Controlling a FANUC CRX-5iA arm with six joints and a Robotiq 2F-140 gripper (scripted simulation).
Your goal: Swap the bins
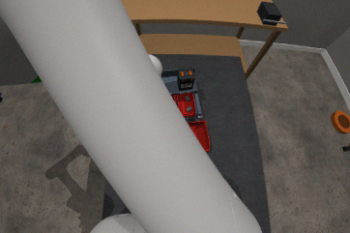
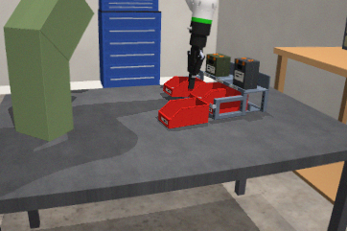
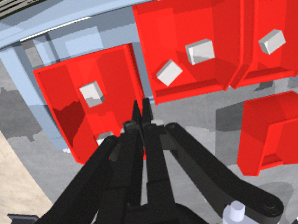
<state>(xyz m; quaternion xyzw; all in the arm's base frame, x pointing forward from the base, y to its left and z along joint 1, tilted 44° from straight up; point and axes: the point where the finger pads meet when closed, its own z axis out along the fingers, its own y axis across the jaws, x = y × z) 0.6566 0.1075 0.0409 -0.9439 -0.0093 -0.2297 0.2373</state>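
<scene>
Now: the part 7 cm to the left of my hand, 7 cm below it and 1 cm ahead of it. The rest, counted from my hand: grey shelf 11 cm ahead, 5 cm to the right, 2 cm below; then dark box 19 cm ahead, 16 cm to the right, 7 cm above.
</scene>
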